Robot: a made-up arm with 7 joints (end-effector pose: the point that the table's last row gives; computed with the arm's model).
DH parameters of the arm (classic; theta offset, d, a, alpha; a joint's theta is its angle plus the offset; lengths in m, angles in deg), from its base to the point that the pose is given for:
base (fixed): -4.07 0 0 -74.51
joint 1: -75.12 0.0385 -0.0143 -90
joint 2: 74 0.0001 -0.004 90
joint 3: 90 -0.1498 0.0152 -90
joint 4: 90 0.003 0.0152 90
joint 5: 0 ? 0.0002 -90
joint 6: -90 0 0.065 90
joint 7: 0 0.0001 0 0
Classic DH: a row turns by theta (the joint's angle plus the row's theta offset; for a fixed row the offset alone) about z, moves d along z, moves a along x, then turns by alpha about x.
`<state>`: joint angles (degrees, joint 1 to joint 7).
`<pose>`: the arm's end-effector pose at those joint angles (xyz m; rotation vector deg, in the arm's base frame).
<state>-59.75 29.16 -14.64 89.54 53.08 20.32 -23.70</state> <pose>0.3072 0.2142 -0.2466 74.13 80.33 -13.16</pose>
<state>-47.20 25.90 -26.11 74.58 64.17 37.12 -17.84</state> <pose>0.2918 0.1838 -0.2728 103.58 79.83 -5.96</pose>
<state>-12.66 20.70 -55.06 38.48 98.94 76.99 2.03</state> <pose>0.1517 0.0277 -0.3241 148.79 15.73 10.44</pose>
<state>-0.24 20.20 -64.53 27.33 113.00 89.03 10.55</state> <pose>0.0737 -0.0241 -0.3076 142.62 -10.66 18.03</pose>
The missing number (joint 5, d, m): 0.2104
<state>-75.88 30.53 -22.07 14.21 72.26 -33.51 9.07</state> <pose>0.3371 -0.0745 0.0734 104.81 -83.50 -15.39</pose>
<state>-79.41 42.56 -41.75 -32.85 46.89 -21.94 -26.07</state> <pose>0.1455 -0.1483 0.0812 112.01 -99.23 -43.17</pose>
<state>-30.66 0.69 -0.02 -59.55 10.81 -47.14 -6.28</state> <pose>0.0960 0.0241 0.1103 11.17 -121.80 -6.17</pose>
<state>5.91 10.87 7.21 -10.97 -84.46 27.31 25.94</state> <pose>0.2245 0.0833 -0.2044 -65.12 41.99 15.13</pose>
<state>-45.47 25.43 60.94 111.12 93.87 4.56 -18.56</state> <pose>0.1770 0.1191 -0.3701 28.59 78.57 -35.92</pose>
